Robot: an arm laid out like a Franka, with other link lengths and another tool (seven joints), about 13 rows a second.
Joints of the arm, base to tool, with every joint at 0 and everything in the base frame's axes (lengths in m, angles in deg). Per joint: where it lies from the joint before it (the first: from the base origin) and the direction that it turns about. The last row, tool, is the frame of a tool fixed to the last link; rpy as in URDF.
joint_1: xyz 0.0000 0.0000 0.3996 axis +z
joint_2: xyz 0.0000 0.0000 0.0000 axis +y
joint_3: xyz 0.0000 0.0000 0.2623 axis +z
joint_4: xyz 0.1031 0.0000 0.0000 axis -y
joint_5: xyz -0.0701 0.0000 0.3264 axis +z
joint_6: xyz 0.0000 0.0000 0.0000 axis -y
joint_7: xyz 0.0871 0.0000 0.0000 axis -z
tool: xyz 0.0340 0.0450 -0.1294 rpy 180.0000 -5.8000 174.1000
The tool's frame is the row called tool.
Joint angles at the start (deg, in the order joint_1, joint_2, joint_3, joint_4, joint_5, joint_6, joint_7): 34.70, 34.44, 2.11, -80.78, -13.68, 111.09, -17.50
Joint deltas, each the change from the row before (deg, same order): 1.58, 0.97, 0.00, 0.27, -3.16, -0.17, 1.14; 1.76, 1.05, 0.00, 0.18, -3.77, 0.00, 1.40; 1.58, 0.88, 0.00, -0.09, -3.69, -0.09, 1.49; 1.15, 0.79, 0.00, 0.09, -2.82, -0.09, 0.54; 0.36, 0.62, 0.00, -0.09, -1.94, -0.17, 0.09; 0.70, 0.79, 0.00, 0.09, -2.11, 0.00, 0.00; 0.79, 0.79, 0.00, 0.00, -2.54, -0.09, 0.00
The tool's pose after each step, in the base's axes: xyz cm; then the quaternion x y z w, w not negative. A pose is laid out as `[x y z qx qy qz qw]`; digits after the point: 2 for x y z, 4 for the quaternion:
[49.53 42.26 32.60 0.4524 -0.8767 0.1534 0.0561]
[48.62 43.26 31.39 0.4642 -0.8648 0.1842 0.0510]
[47.76 44.02 30.21 0.4737 -0.8530 0.2142 0.0462]
[47.12 44.54 29.31 0.4847 -0.8409 0.2369 0.0423]
[46.93 44.45 28.49 0.4911 -0.8324 0.2531 0.0433]
[46.53 44.67 27.65 0.5013 -0.8211 0.2698 0.0417]
[46.08 44.86 26.74 0.5127 -0.8071 0.2900 0.0398]

